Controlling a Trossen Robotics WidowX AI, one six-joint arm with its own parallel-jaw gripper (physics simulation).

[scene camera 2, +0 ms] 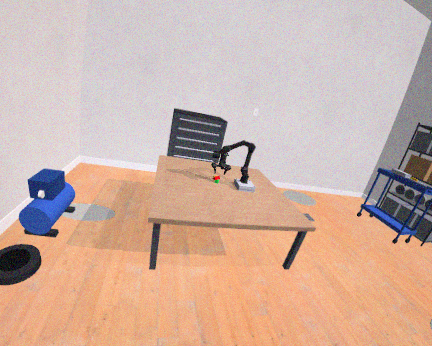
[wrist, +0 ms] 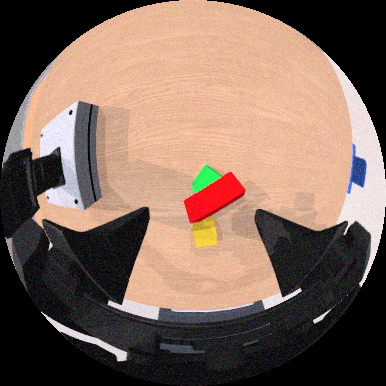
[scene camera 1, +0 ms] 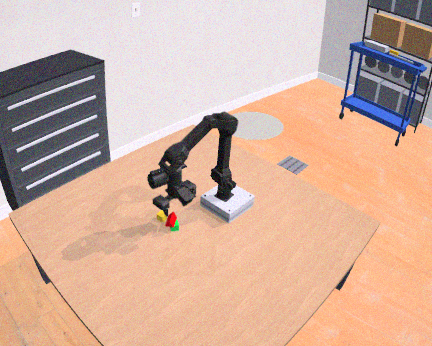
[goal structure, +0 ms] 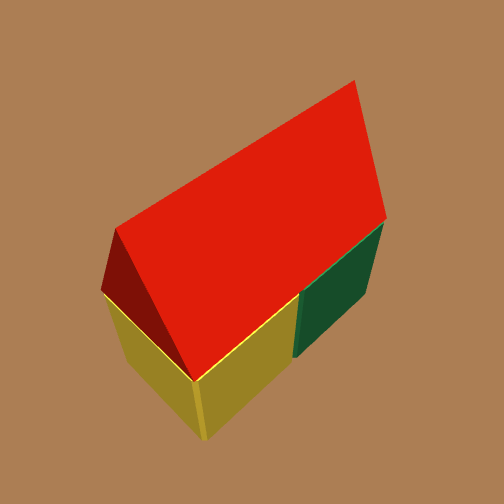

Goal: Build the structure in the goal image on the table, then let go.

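Seen in the pictures: gripper, between the fingertips: (scene camera 2: 219, 174) (wrist: 204, 213) (scene camera 1: 175, 210); arm's base, origin of its link: (scene camera 2: 243, 182) (wrist: 54, 168) (scene camera 1: 224, 195).
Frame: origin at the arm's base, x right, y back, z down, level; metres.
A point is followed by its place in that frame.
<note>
A long red block (scene camera 1: 171, 219) {x 0.074, y -0.266, z 0.000 m} (scene camera 2: 216, 178) {x 0.065, y -0.267, z 0.011 m} (wrist: 215, 197) {x 0.075, y -0.257, z 0.004 m} lies slantwise over a green block (scene camera 1: 174, 226) {x 0.059, y -0.267, z 0.029 m} (scene camera 2: 216, 181) {x 0.056, y -0.264, z 0.039 m} (wrist: 206, 177) {x 0.058, y -0.251, z 0.023 m} and appears to rest on it, hiding part of it. A yellow block (scene camera 1: 161, 216) {x 0.137, y -0.258, z 0.025 m} (wrist: 205, 234) {x 0.140, y -0.246, z 0.023 m} stands on the table (scene camera 1: 225, 280) {x -0.258, y -0.359, z 0.056 m} (scene camera 2: 220, 210) {x -0.437, y -0.395, z 0.055 m} close beside them; in the wrist view its top edge meets the red block's edge, and whether they touch is unclear. My gripper (scene camera 1: 176, 208) {x 0.073, y -0.243, z -0.031 m} (scene camera 2: 220, 173) {x 0.073, y -0.243, z -0.031 m} (wrist: 204, 213) {x 0.073, y -0.243, z -0.031 m} is open and empty, pointing down above the blocks. In the wrist view the red and yellow blocks show between its fingers.
The arm's pale base plate (scene camera 1: 227, 202) {x -0.038, y -0.030, z 0.000 m} (scene camera 2: 244, 185) {x -0.071, y -0.024, z 0.004 m} (wrist: 65, 155) {x -0.010, y -0.051, z 0.001 m} is on the table near the blocks. A dark drawer cabinet (scene camera 1: 60, 125) (scene camera 2: 197, 135) stands behind the table. A blue cart (scene camera 1: 375, 112) (scene camera 2: 385, 220) and a blue compressor (scene camera 2: 47, 207) stand on the floor.
</note>
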